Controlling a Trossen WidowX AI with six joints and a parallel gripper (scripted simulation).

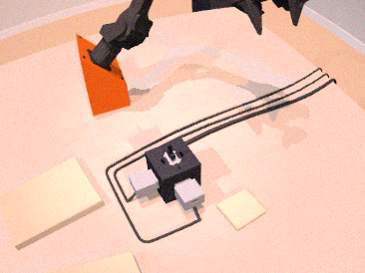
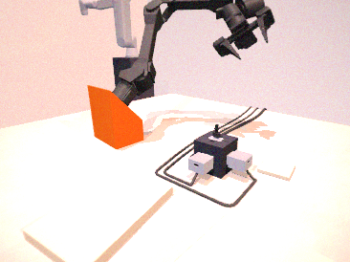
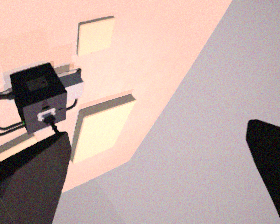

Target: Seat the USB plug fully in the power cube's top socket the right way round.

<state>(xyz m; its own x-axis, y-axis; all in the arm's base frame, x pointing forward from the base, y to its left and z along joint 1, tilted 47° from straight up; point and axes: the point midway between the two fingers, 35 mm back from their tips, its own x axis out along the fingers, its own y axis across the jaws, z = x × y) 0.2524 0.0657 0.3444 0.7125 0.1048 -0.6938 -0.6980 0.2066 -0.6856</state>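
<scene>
The USB plug is 24 cm to the right of my gripper tip, 18 cm below it and 3 cm ahead of it.
</scene>
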